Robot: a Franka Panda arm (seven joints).
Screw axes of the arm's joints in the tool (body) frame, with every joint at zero. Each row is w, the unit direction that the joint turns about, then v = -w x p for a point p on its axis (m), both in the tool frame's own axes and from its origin. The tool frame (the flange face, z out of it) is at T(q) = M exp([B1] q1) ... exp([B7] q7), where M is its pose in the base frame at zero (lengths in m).
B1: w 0 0 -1 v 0 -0.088 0
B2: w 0 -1 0 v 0.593 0 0.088
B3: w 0 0 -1 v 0 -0.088 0
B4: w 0 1 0 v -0.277 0 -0.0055
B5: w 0 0 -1 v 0 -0.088 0
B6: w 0 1 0 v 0.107 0 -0.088
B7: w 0 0 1 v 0 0 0
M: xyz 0.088 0 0.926 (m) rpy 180 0 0 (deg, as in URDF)
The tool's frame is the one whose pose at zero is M.
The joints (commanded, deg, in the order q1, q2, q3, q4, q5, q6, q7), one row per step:
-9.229, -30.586, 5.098, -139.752, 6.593, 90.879, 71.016
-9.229, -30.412, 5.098, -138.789, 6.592, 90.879, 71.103
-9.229, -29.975, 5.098, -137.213, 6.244, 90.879, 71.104
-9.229, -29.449, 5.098, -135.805, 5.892, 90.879, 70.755
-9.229, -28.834, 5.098, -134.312, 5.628, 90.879, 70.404
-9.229, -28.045, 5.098, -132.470, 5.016, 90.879, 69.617
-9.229, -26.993, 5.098, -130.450, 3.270, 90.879, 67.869
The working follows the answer.
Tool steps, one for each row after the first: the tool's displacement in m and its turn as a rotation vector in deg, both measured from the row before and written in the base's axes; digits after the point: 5 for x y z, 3 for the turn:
0.00337, 0.00002, 0.00634, -0.080, -0.778, -0.039
0.00565, -0.00066, 0.00945, -0.392, -1.105, 0.176
0.00528, -0.00072, 0.00763, -0.275, -0.880, 0.499
0.00568, -0.00059, 0.00774, -0.189, -0.883, 0.476
0.00691, -0.00127, 0.00933, -0.426, -1.056, 0.999
0.00783, -0.00348, 0.00893, -1.293, -0.906, 2.207

Tool pose at each row, in the base's axes (x y z in m, rotation vector in deg; rounded; the steps above come from the unrounded poses):
0.35077, -0.01132, 0.46903, 133.654, -107.154, -26.415
0.35414, -0.01131, 0.47537, 134.087, -107.524, -25.493
0.35980, -0.01196, 0.48482, 134.712, -107.693, -23.861
0.36507, -0.01268, 0.49244, 135.526, -107.377, -22.559
0.37075, -0.01327, 0.50019, 136.369, -107.105, -21.339
0.37765, -0.01455, 0.50952, 137.599, -106.170, -19.632
0.38548, -0.01802, 0.51845, 139.144, -103.380, -17.127

